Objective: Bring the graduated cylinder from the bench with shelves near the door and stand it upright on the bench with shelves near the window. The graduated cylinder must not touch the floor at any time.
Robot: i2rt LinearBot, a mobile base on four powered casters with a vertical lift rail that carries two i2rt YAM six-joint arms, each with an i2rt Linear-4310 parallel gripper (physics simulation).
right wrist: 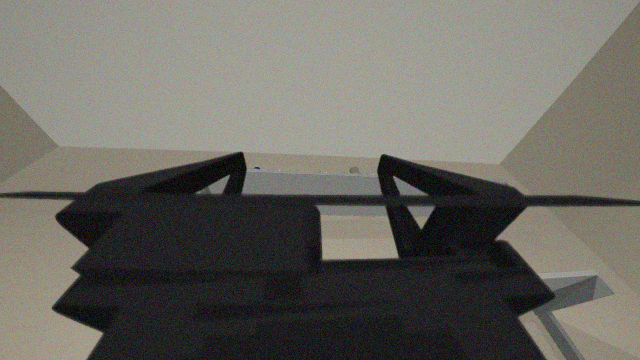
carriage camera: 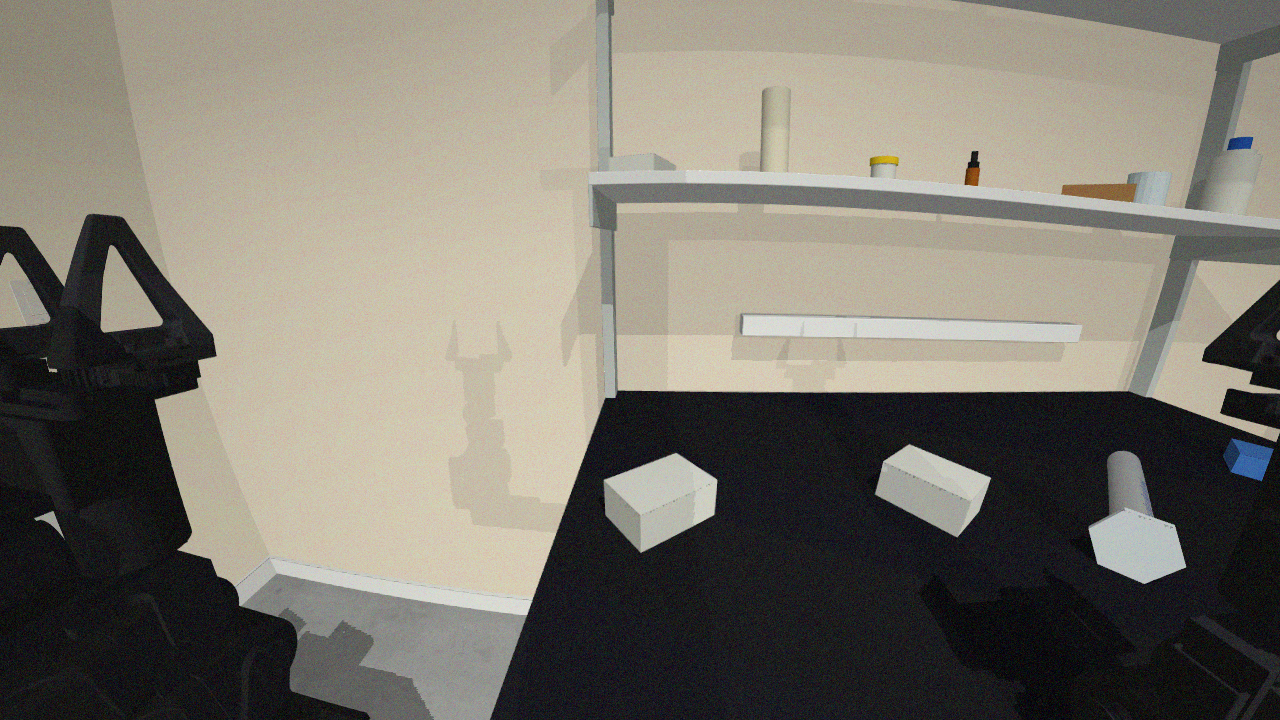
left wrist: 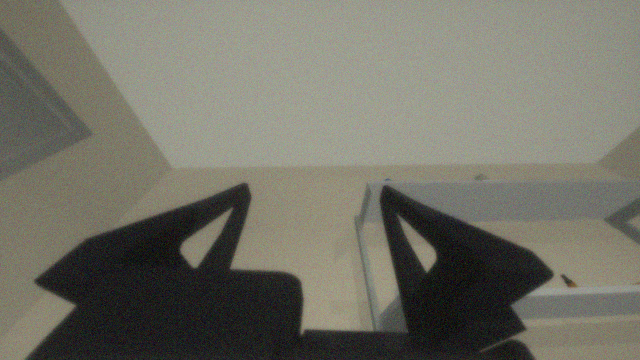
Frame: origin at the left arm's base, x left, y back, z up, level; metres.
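Seen in the pictures: left gripper, fingertip midpoint: [carriage camera: 51,220] [left wrist: 314,191]; right gripper, fingertip midpoint: [right wrist: 313,161].
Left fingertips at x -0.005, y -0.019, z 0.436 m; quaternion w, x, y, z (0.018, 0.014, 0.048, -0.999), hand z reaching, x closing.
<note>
Pixels of each thing's top centre, then the offset from my left fingertips to it. "spot": a spot on its surface instead. Level surfaces: height alone.
- graduated cylinder at a spot on its surface: [carriage camera: 1136,544] spot: dx -0.893, dy -0.180, dz -0.345 m
- black bench top at its surface level: dz -0.389 m
- blue block at its top centre: [carriage camera: 1258,451] dx -1.447, dy -0.388, dz -0.349 m
- shelf at its surface level: dz +0.049 m
- tall beige cylinder at a spot on its surface: [carriage camera: 775,129] spot: dx -0.513, dy -0.626, dz +0.169 m
- brown box at a spot on its surface: [carriage camera: 1099,192] spot: dx -1.130, dy -0.569, dz +0.093 m
The graduated cylinder [carriage camera: 1136,544] lies on its side on the black bench top [carriage camera: 760,626] at the right of the carriage view, its pale hexagonal base toward the camera and its grey tube pointing to the back. My left gripper [carriage camera: 53,286] [left wrist: 314,191] is open and empty, raised at the left of the carriage view, left of the bench and far from the cylinder. My right gripper [right wrist: 313,161] is open and empty and points up toward the ceiling; part of it shows at the right edge of the carriage view, to the right of the cylinder. The window bench does not show.
Two white boxes [carriage camera: 660,501] [carriage camera: 932,490] stand left of the cylinder, and a blue block [carriage camera: 1247,458] lies behind it to the right. A shelf [carriage camera: 805,186] above carries a tall beige cylinder [carriage camera: 775,129], small bottles and a brown box [carriage camera: 1099,192]. Shelf posts [carriage camera: 609,313] rise from the bench.
</note>
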